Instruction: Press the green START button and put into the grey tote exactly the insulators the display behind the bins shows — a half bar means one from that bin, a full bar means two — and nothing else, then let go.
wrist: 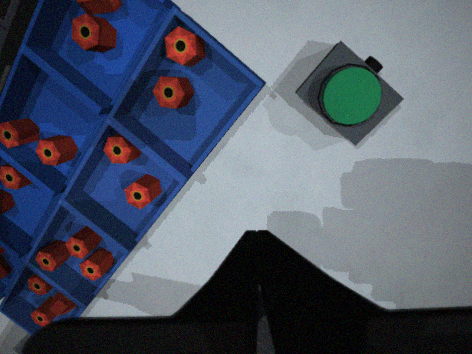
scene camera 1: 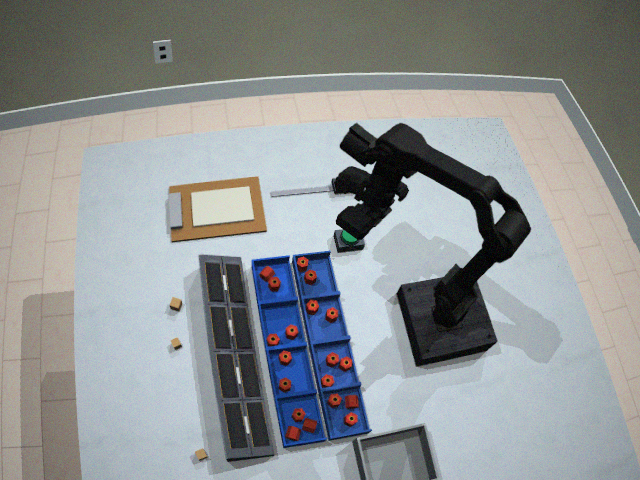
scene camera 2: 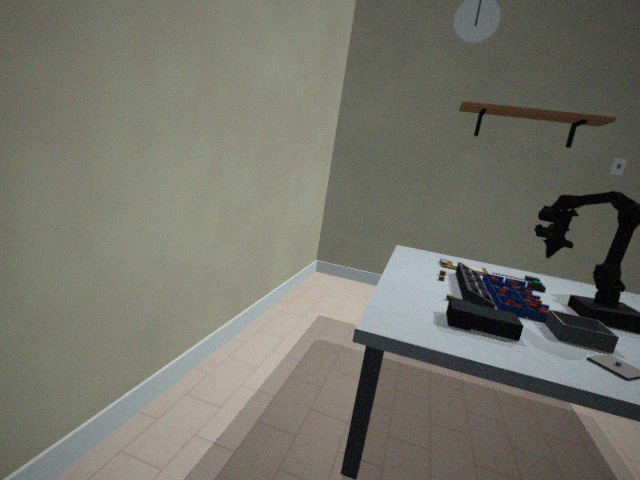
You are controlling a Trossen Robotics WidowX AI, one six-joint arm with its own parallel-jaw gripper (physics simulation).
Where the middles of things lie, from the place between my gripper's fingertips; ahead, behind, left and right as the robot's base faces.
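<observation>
Green START button (wrist: pixel 346 91): my gripper 80 mm to the left of it, 10 mm past it, 150 mm above it. From my hand, grey tote (scene camera 1: pixel 411 445): 470 mm to the left, 10 mm behind, 140 mm below.
</observation>
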